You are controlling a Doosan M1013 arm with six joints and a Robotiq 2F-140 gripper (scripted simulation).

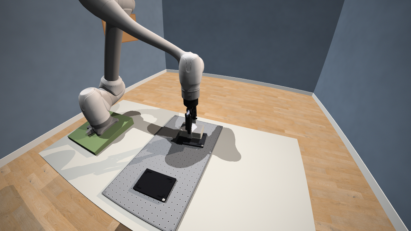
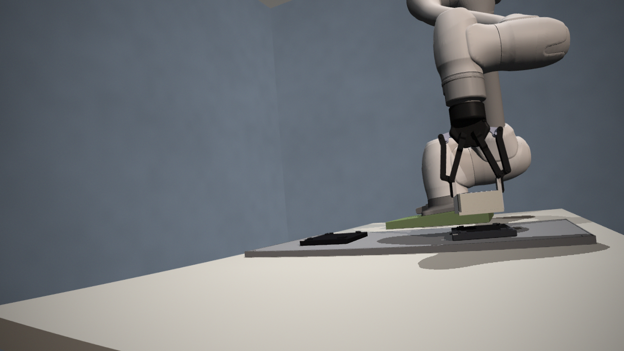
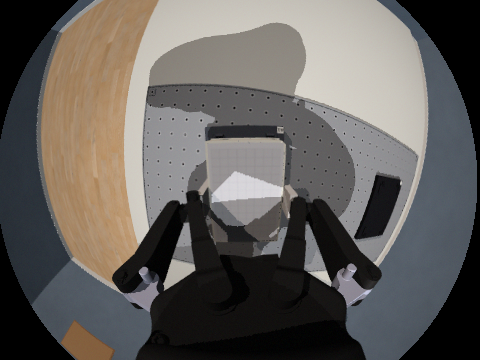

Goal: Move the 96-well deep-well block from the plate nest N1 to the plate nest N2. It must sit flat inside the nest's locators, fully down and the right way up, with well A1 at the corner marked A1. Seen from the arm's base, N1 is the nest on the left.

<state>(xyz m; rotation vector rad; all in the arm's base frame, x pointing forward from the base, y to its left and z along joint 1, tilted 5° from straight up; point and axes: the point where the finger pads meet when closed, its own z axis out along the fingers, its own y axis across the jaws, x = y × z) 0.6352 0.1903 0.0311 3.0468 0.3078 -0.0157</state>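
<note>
Now: hand 40 cm to the left of the white corner mark, 7 cm short of it and 6 cm above it. Also, from my hand: 96-well deep-well block: 1 cm below.
</note>
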